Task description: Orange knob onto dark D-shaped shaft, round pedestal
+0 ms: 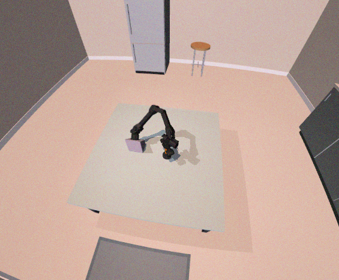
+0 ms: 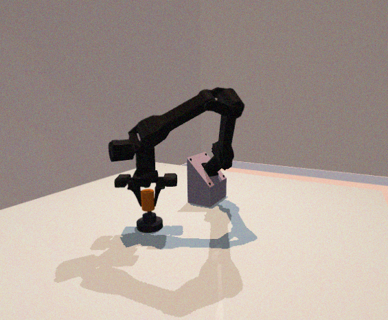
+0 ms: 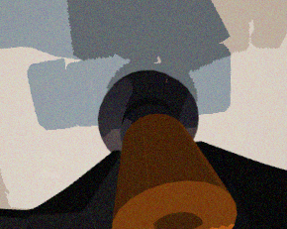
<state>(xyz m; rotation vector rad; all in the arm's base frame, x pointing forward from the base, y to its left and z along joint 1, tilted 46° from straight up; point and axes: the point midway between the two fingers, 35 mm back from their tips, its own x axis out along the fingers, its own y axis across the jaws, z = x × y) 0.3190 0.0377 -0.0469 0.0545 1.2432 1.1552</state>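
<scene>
Right now the orange knob is 2 cm above my gripper tip. From my gripper tip the other things lie so: dark round pedestal 4 cm below.
</scene>
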